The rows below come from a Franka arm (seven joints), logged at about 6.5 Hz.
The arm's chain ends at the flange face. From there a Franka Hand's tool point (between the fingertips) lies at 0.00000 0.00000 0.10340 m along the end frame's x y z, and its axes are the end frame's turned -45 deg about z.
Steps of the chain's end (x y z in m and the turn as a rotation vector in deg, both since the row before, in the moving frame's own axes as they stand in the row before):
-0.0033 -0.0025 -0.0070 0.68 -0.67 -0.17
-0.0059 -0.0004 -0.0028 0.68 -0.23 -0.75
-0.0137 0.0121 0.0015 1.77 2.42 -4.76
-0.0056 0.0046 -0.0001 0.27 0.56 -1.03
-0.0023 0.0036 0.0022 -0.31 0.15 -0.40
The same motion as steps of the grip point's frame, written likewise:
-0.0006 -0.0058 -0.0070 0.95 0.01 -0.17
-0.0033 -0.0056 -0.0028 0.64 0.32 -0.75
-0.0129 -0.0005 0.0014 -0.46 2.96 -4.76
-0.0062 -0.0003 -0.0001 -0.21 0.59 -1.03
-0.0044 0.0015 0.0022 -0.33 -0.11 -0.40

